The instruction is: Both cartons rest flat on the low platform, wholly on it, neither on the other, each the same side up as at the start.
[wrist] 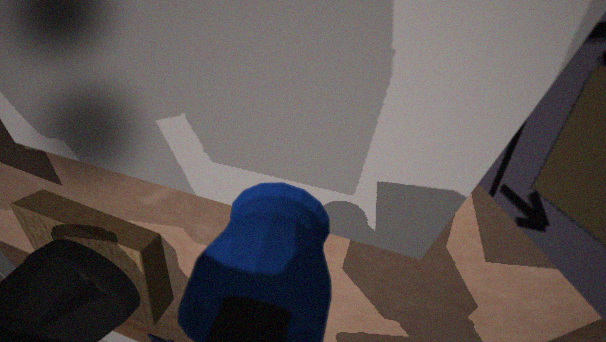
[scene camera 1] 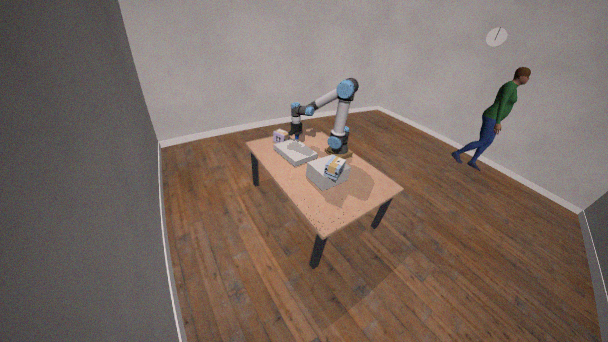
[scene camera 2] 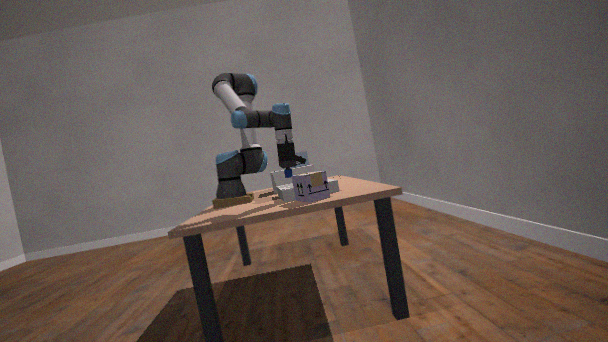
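Seen in the pictures: end effector, tool point: [wrist: 279, 225] [scene camera 1: 297, 138] [scene camera 2: 288, 176]; arm's base, origin of the base link: [wrist: 93, 278] [scene camera 1: 339, 149] [scene camera 2: 231, 196].
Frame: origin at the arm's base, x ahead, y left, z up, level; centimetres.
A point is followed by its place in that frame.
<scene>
The low platform [scene camera 1: 286, 152] @(z 0.8, x 44.7, y -20.6 cm) [scene camera 2: 285, 193] @(z -0.5, x 23.2, y -36.9 cm) [wrist: 440, 100] @(z 0.8, x 31.4, y -33.9 cm) is a flat pale grey slab on the table. A purple carton with a tan patch [scene camera 1: 279, 137] @(z 2.9, x 36.3, y -42.6 cm) [scene camera 2: 311, 190] @(z 0.1, x 31.1, y -51.8 cm) [wrist: 545, 130] @(z 0.5, x 30.9, y -38.4 cm) stands on the table close beside the platform's far end, its arrows pointing up in the second scene view. A light blue carton with a tan band [scene camera 1: 334, 168] @(z 16.2, x 46.7, y 30.6 cm) sits on top of the taller grey block; in the second scene view it [scene camera 2: 303, 157] @(z 13.2, x 45.8, y 23.6 cm) is mostly hidden behind the wrist. My gripper [scene camera 1: 297, 137] [scene camera 2: 288, 173] [wrist: 280, 200], a blue suction cup, points down a little above the low platform, off and holding no carton.
The taller grey block [scene camera 1: 318, 176] @(z 4.6, x 49.1, y 21.0 cm) [scene camera 2: 277, 179] @(z 3.5, x 26.1, y 9.9 cm) stands near the low platform on the wooden table [scene camera 1: 295, 187] @(z -4.0, x 62.4, y 13.5 cm) [scene camera 2: 360, 187] @(z -4.0, x 54.6, y -40.3 cm). My arm's base sits on a wooden plate [scene camera 2: 234, 201] @(z -2.2, x 1.3, y -9.1 cm) [wrist: 150, 270] @(z -1.5, x 4.4, y -9.6 cm) beside them. A person in a green top [scene camera 1: 501, 102] is near the wall.
</scene>
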